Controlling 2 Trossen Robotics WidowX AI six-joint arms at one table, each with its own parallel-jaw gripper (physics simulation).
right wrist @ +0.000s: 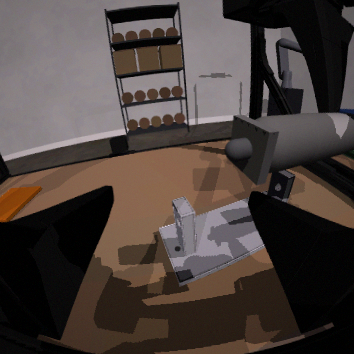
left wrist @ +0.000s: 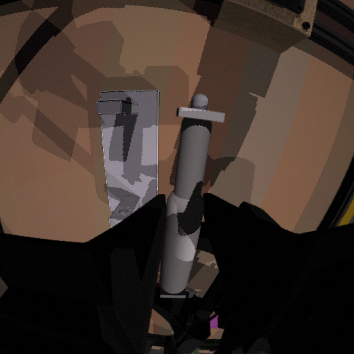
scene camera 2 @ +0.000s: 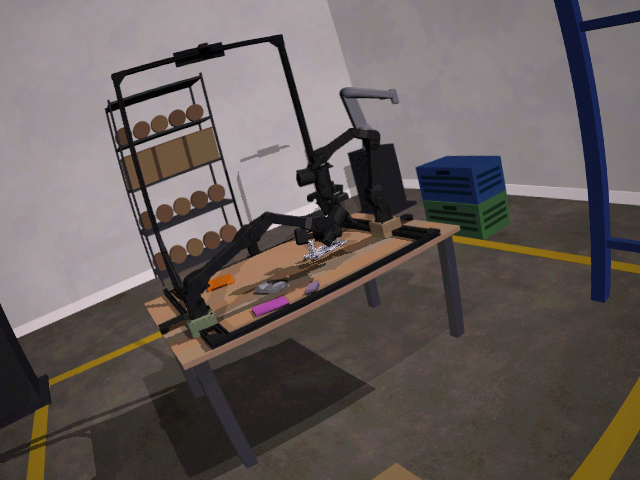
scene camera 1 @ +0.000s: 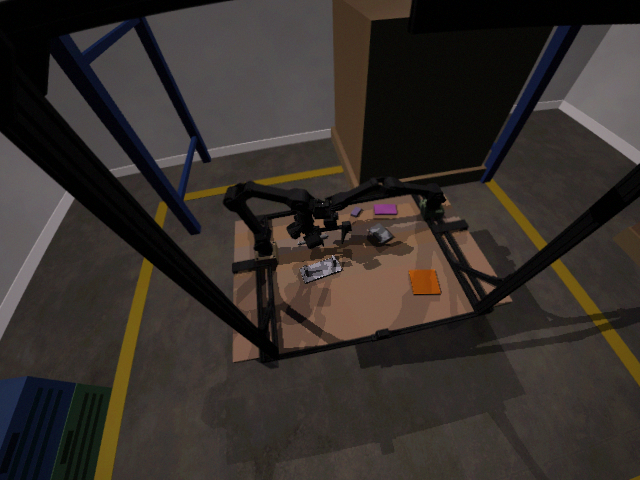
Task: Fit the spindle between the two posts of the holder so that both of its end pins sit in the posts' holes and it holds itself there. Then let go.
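Where they show: left gripper, fingertip midpoint: (right wrist: 345, 137) (left wrist: 183, 200); right gripper, fingertip midpoint: (right wrist: 182, 195) (scene camera 2: 311, 232) (scene camera 1: 332, 245); left arm's base at its link origin: (scene camera 2: 384, 219) (scene camera 1: 265, 250); right arm's base at its link origin: (scene camera 2: 198, 314) (scene camera 1: 432, 205).
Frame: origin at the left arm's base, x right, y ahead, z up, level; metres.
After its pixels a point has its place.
Note:
The grey spindle (left wrist: 192, 155) @(x 0.048, y 0.192, z 0.094 m) (right wrist: 310, 140) @(x 0.024, y 0.276, z 0.092 m) has a square flange and a rounded pin at its visible end. My left gripper (left wrist: 183, 200) @(x 0.044, y 0.222, z 0.083 m) is shut on the spindle's middle and holds it in the air. The silver holder (scene camera 1: 321, 270) @(x 0.122, y 0.254, z -0.055 m) (left wrist: 142, 145) @(x 0.100, y 0.229, z -0.055 m) (right wrist: 225, 240) @(x 0.096, y 0.271, z -0.055 m) lies flat on the table with two upright posts; one post (left wrist: 117, 106) @(x 0.120, y 0.182, z 0.007 m) and the other post (left wrist: 125, 206) @(x 0.102, y 0.312, z -0.024 m) show left of the spindle in the left wrist view. The spindle is apart from both, beside the holder and above it. My right gripper (right wrist: 182, 195) @(x 0.059, y 0.321, z 0.051 m) is open and empty, facing the holder.
A grey block (scene camera 1: 380, 234) @(x -0.030, y 0.581, z -0.049 m) (scene camera 2: 271, 287) @(x -0.067, y 0.590, z -0.049 m), a small lavender block (scene camera 1: 356, 211) @(x -0.205, y 0.494, z -0.048 m) (scene camera 2: 312, 287) @(x -0.223, y 0.498, z -0.048 m), a magenta block (scene camera 1: 385, 209) @(x -0.195, y 0.656, z -0.054 m) (scene camera 2: 270, 305) @(x -0.205, y 0.656, z -0.053 m) and an orange plate (scene camera 1: 424, 282) @(x 0.262, y 0.707, z -0.053 m) (scene camera 2: 221, 282) @(x 0.231, y 0.705, z -0.054 m) (right wrist: 17, 200) @(x 0.252, y 0.673, z -0.054 m) lie on the table. The two grippers are close together.

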